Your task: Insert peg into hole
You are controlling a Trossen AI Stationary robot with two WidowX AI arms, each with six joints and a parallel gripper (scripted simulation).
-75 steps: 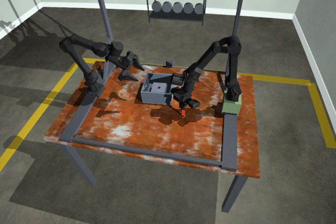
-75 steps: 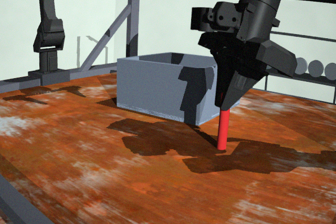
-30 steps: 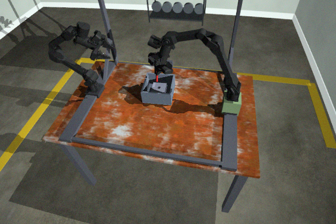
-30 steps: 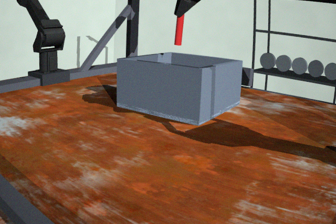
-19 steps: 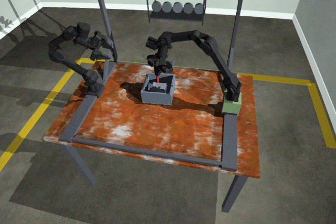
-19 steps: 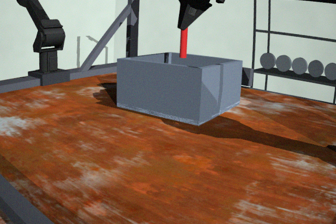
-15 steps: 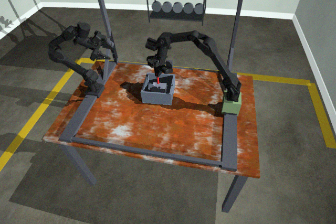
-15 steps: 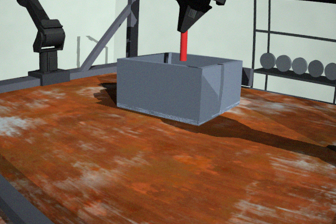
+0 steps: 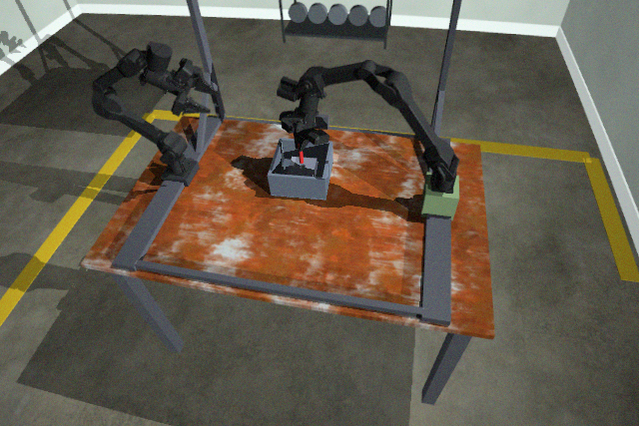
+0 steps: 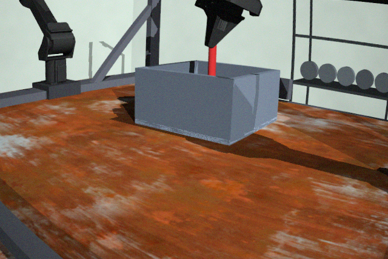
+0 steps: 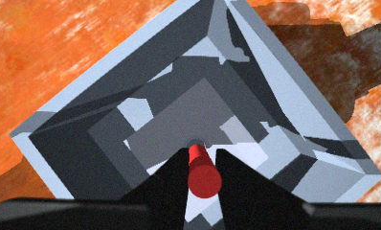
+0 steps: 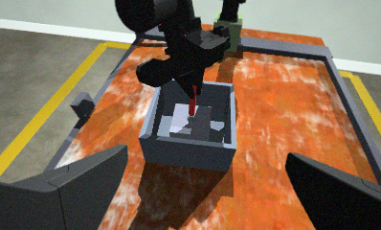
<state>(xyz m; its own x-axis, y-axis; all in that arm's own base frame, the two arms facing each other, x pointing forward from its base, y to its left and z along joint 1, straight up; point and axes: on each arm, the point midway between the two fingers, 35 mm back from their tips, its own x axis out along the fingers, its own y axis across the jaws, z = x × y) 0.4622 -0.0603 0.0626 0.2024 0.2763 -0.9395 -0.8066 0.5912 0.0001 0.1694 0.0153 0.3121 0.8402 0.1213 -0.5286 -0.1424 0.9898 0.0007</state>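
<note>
Right now my left hand is 5 cm above the red peg. Round my left hand: grey plate: 12 cm below; then grey box: 14 cm below.
</note>
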